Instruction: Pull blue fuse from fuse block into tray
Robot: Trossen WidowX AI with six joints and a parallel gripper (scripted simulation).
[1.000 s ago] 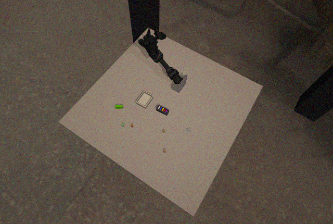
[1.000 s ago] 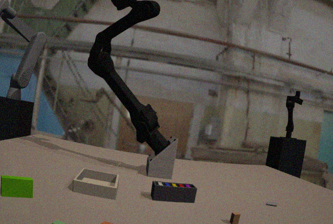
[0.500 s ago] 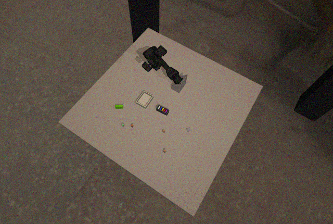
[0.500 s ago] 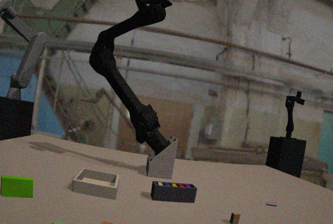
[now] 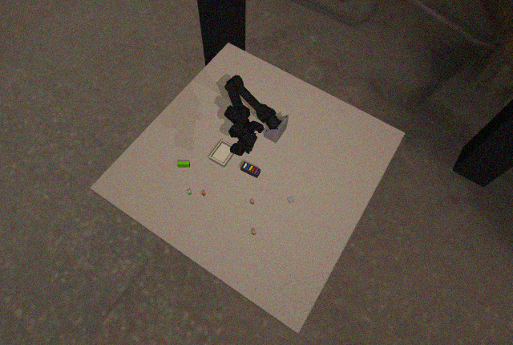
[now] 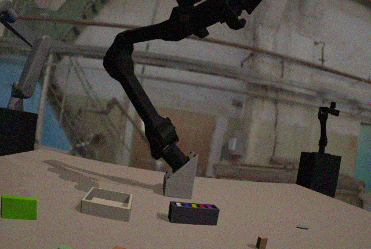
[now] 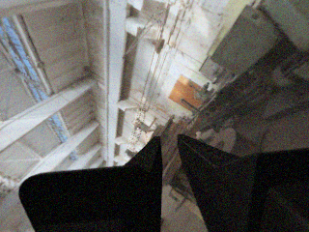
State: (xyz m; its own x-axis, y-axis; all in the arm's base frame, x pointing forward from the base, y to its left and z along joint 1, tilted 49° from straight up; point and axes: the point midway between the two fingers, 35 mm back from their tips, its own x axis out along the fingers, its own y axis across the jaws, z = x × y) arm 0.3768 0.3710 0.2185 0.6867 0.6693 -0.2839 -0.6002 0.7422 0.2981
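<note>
Now: gripper tip 140 mm past the blue fuse, 100 mm to the left of it and 480 mm above it. Round my gripper tip: tray 140 mm behind, 270 mm to the right, 510 mm below.
</note>
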